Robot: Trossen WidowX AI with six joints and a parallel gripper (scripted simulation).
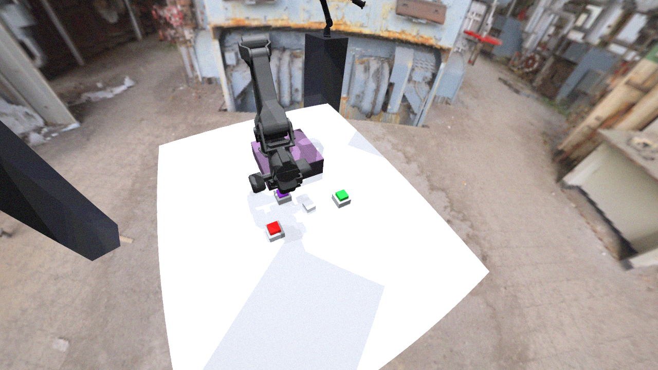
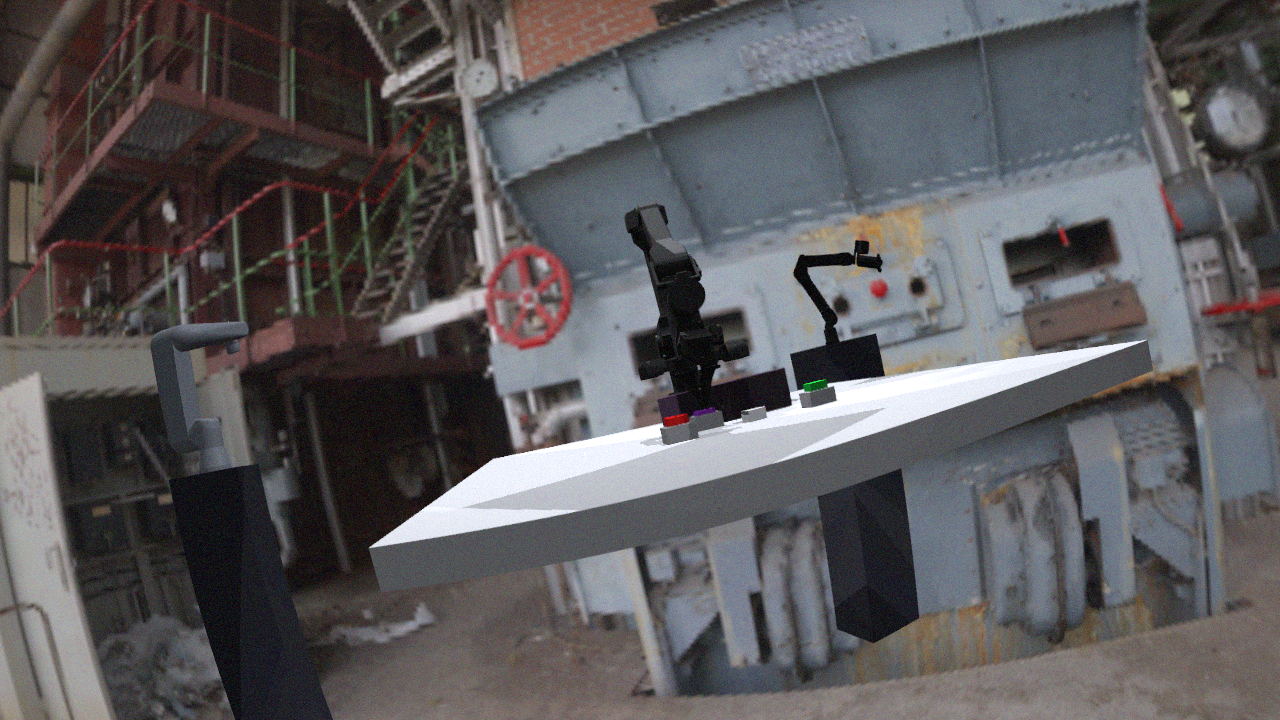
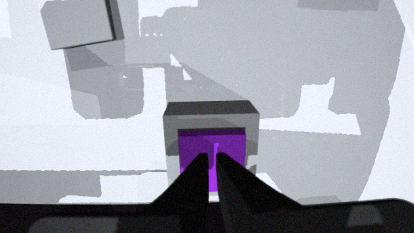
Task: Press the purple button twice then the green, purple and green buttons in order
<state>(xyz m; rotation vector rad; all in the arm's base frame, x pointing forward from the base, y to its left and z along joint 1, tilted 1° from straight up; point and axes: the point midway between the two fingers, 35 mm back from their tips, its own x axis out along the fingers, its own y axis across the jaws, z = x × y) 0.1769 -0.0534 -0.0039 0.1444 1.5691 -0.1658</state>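
Now: gripper tip 10 mm above the purple button. Round my gripper tip: green button: 130 mm ahead, 150 mm to the left; then white block: 80 mm ahead, 50 mm to the left, 20 mm below; then red button: 100 mm ahead, 90 mm to the right.
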